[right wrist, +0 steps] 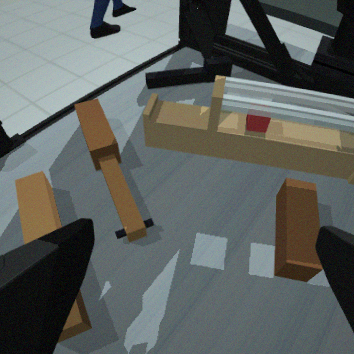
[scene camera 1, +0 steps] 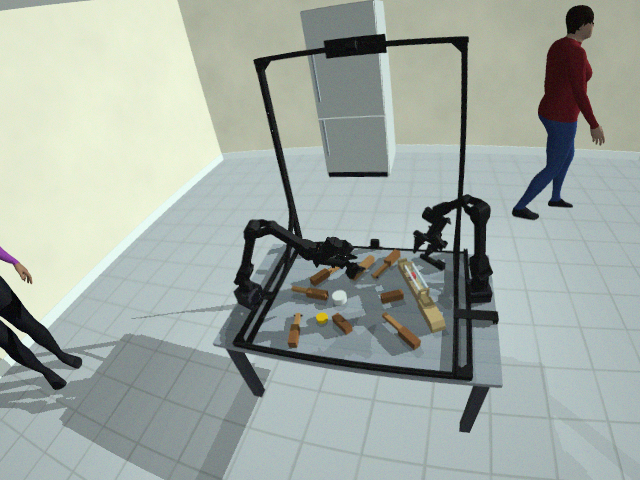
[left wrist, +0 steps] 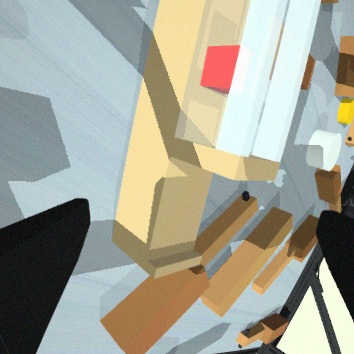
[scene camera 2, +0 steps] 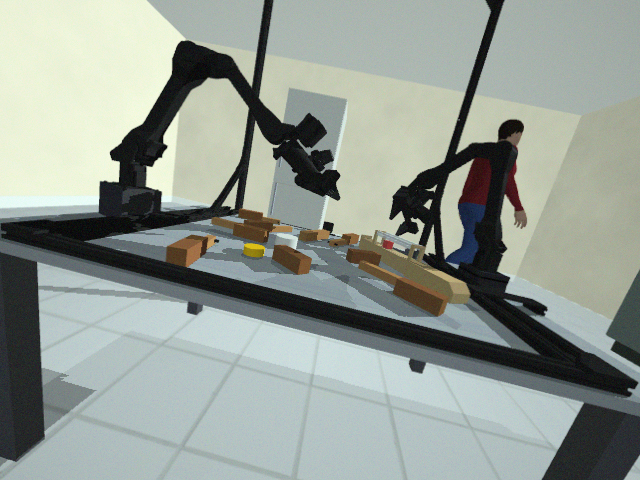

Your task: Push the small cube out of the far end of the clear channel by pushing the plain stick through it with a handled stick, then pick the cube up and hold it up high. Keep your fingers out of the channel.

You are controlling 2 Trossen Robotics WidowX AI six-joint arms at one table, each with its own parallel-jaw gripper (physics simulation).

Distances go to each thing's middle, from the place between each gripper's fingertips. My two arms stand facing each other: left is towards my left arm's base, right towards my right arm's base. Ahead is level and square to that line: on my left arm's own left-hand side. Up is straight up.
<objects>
The white cylinder (left wrist: 322,151) is 6 cm ahead of my right hand, 11 cm to the right of it and 15 cm below it. Also, from my right hand: brown plain stick (left wrist: 232,277): 15 cm behind, 1 cm to the right, 16 cm below; clear channel (left wrist: 246,71): 1 cm ahead, 24 cm to the left, 10 cm below; tan wooden base (scene camera 1: 435,321): 5 cm ahead, 26 cm to the left, 13 cm below.
Now: the dark handled stick (right wrist: 217,65) 70 mm behind my left hand, 80 mm to the left of it and 90 mm below it. Also, from my left hand: brown plain stick: 40 mm behind, 280 mm to the right, 90 mm below; clear channel: 120 mm ahead, 20 mm to the right, 40 mm below; tan wooden base: 160 mm ahead, 10 mm to the right, 60 mm below.
</objects>
